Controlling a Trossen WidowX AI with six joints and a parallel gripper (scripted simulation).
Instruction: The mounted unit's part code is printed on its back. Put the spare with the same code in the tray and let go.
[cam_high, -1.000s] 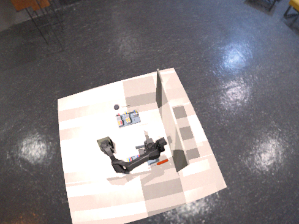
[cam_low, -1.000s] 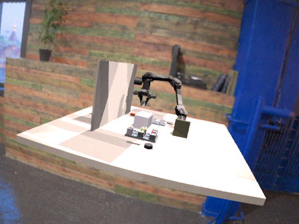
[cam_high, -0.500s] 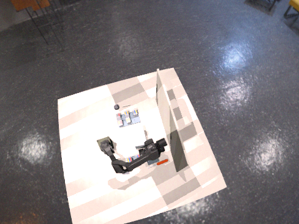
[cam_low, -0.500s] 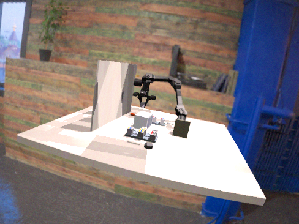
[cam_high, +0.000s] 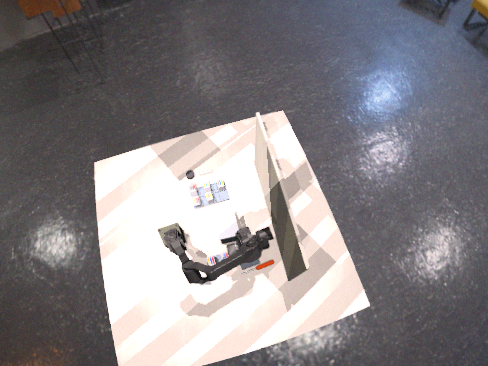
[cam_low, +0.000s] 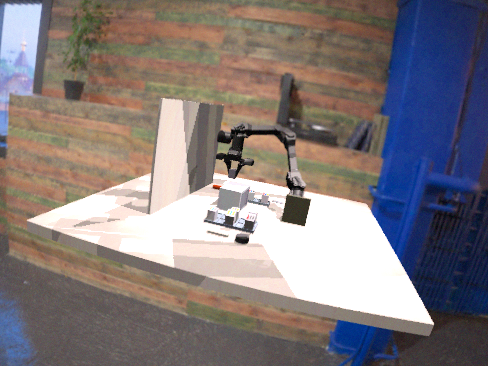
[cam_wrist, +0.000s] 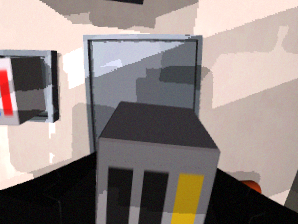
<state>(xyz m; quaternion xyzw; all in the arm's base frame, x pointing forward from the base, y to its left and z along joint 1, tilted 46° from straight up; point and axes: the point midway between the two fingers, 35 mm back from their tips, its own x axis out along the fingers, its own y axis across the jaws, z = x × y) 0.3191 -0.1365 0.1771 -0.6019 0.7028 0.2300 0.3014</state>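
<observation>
My gripper tip is 10 mm past the pale blue-grey square tray and 100 mm above it. From my gripper tip the other things lie so: grey spare block: 20 mm above; then tall grey upright panel: 200 mm ahead, 130 mm to the left, 120 mm above; then black tape roll: 120 mm behind, 550 mm to the left, 100 mm below.
</observation>
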